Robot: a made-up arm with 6 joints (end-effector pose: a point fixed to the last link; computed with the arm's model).
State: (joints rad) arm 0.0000 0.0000 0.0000 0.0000 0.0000 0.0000
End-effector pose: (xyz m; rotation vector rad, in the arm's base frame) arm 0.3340 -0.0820 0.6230 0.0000 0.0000 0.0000
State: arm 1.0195 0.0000 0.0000 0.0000 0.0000 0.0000
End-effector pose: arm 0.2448 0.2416 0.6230 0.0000 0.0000 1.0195
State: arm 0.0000 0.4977 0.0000 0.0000 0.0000 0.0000
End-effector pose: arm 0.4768 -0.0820 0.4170 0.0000 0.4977 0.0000
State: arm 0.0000 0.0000 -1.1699 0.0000 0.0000 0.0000
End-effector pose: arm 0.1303 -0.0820 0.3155 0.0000 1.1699 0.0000
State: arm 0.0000 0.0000 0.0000 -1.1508 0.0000 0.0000
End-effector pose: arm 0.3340 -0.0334 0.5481 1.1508 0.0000 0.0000
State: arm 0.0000 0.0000 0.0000 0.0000 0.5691 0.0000
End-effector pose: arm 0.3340 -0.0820 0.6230 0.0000 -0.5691 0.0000
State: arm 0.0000 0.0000 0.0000 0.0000 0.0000 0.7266
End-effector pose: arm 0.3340 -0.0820 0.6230 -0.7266 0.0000 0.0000
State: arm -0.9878 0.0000 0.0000 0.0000 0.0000 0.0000
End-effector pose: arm 0.1154 -0.3240 0.6230 0.0000 0.0000 -0.9878
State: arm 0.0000 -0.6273 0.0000 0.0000 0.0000 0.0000
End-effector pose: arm 0.0450 -0.0820 0.7459 0.0000 -0.6273 0.0000
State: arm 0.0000 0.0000 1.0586 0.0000 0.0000 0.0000
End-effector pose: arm 0.1637 -0.0820 0.9141 0.0000 -1.0586 0.0000
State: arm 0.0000 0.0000 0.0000 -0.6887 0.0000 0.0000
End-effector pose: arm 0.3340 -0.0633 0.5709 0.6887 0.0000 0.0000
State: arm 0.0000 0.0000 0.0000 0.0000 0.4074 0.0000
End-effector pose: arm 0.3340 -0.0820 0.6230 0.0000 -0.4074 0.0000
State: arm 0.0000 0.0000 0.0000 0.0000 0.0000 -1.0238
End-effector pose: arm 0.3340 -0.0820 0.6230 1.0238 0.0000 0.0000
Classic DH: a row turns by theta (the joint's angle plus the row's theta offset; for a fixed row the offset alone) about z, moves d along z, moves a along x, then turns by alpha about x. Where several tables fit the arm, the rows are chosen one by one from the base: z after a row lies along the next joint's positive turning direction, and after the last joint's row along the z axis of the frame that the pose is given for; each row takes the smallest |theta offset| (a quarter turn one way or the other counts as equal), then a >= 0, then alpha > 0; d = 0 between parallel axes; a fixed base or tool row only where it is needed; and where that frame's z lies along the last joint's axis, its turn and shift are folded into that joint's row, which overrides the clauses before.
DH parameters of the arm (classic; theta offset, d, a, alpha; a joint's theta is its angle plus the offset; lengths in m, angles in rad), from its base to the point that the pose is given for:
joint 1: 0 0.239 0 -1.5708
joint 2: -1.5708 0 0.384 3.1416
joint 3: 0 0 0 -1.5708
joint 4: 0 -0.334 0 1.5708
joint 5: 0 0.082 0 -1.5708
joint 6: 1.5708 0 0 1.5708
tool (fixed): -1.5708 0 0 0

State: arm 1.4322 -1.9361 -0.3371 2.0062 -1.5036 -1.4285
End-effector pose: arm -0.0954 -0.4334 0.4336 1.3946 -0.4604 -0.4294
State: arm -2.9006 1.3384 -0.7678 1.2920 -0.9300 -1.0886
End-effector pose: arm -0.2686 -0.0428 0.0000 -2.3777 -1.5055 0.9168
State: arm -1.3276 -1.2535 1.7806 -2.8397 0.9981 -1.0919
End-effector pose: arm -0.0912 0.6927 0.4189 1.4320 0.0004 2.2610
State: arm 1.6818 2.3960 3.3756 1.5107 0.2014 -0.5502
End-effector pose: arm -0.0371 0.3769 0.2798 0.1060 -1.4785 1.0832
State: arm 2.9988 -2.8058 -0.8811 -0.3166 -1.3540 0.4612
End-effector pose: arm 0.2272 0.0461 0.1986 -0.8963 0.7688 -2.8600
